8 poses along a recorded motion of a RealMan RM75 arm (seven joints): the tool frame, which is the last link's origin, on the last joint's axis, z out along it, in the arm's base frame.
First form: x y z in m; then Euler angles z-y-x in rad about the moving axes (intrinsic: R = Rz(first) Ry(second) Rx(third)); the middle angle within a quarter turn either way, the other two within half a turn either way.
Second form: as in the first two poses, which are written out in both.
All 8 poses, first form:
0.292 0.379 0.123 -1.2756 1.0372 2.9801
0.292 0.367 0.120 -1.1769 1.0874 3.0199
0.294 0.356 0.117 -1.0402 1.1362 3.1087
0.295 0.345 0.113 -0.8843 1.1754 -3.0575
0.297 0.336 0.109 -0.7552 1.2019 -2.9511
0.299 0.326 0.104 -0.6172 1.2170 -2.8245
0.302 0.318 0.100 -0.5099 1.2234 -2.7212
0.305 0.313 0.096 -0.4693 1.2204 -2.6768
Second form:
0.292 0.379 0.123 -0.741 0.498 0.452 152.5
0.292 0.367 0.120 -0.751 0.462 0.473 151.8
0.294 0.356 0.117 -0.761 0.425 0.490 150.4
0.295 0.345 0.113 -0.770 0.391 0.504 148.8
0.297 0.336 0.109 -0.774 0.367 0.515 147.4
0.299 0.326 0.104 -0.779 0.348 0.522 145.7
0.302 0.318 0.100 -0.782 0.334 0.526 144.3
0.305 0.313 0.096 -0.784 0.330 0.525 143.5

